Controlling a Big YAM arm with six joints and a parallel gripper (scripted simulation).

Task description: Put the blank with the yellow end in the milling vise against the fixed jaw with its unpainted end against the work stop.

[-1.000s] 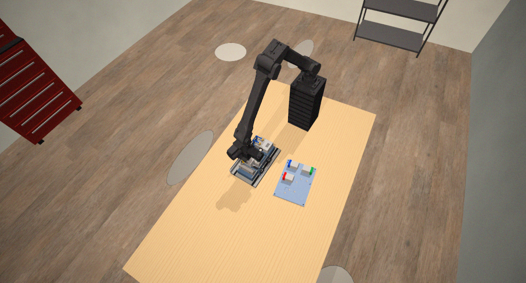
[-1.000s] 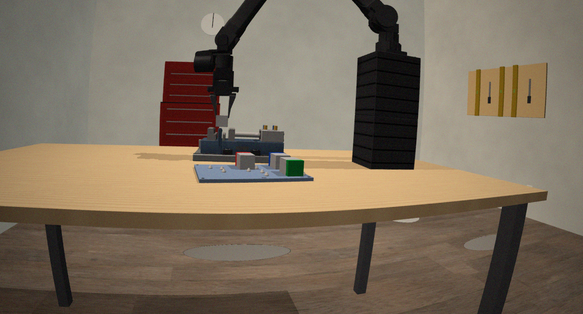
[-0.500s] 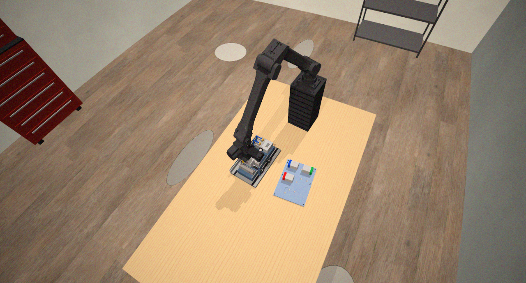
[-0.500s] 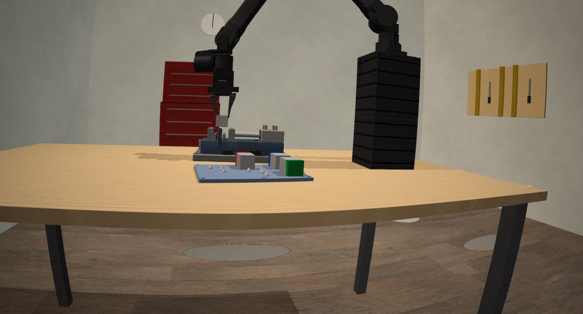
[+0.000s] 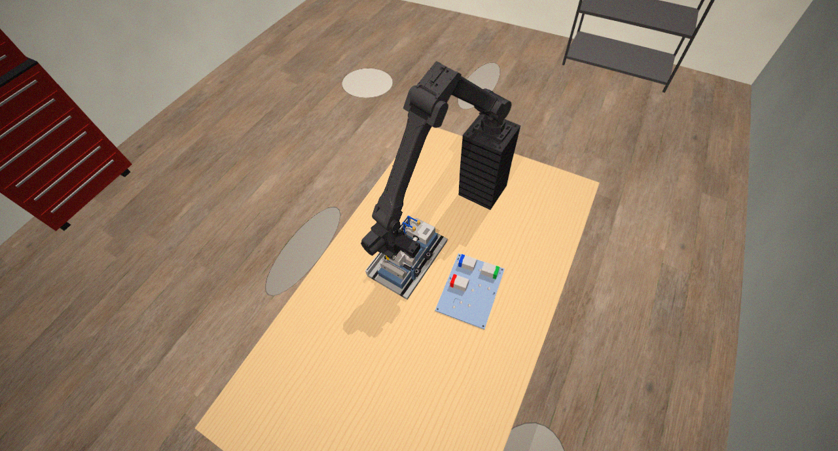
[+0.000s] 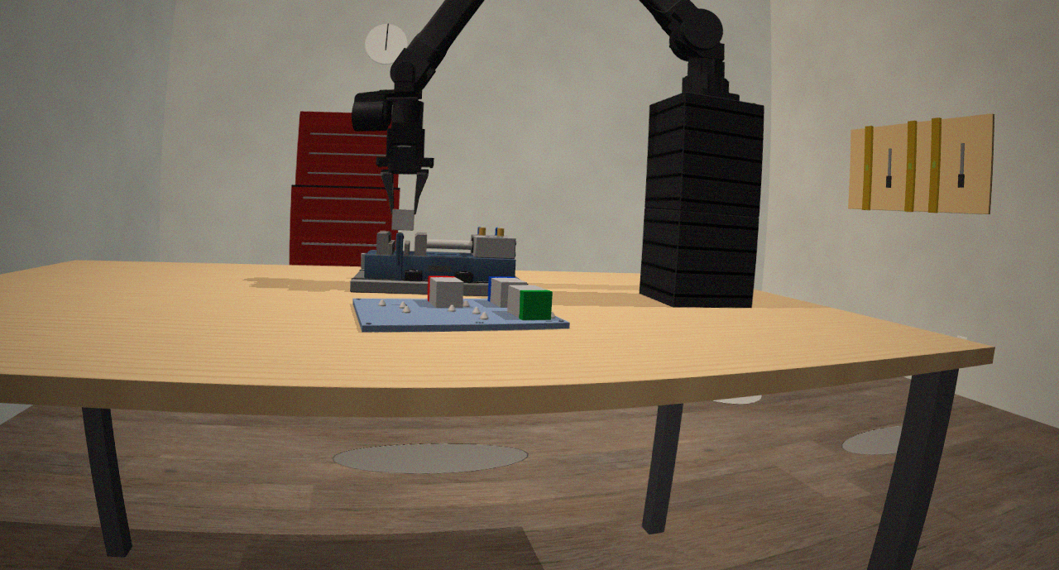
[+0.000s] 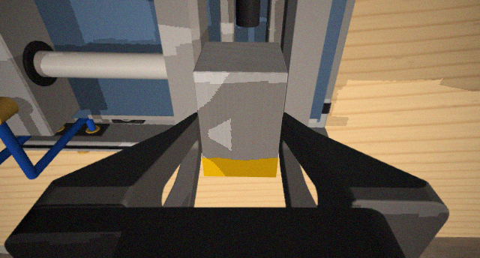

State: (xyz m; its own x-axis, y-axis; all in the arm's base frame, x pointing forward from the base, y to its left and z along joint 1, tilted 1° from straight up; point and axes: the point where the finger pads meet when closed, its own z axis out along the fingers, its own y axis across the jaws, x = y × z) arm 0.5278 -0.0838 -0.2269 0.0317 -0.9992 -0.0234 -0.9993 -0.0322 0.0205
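Now: hand 60 mm above the fixed jaw, 30 mm short of it and 10 mm to the right of it. Round my hand: work stop rod (50 mm to the left, 50 mm below); then moving jaw (60 mm below, 30 mm behind, 10 mm to the left); then yellow-ended blank (20 mm below).
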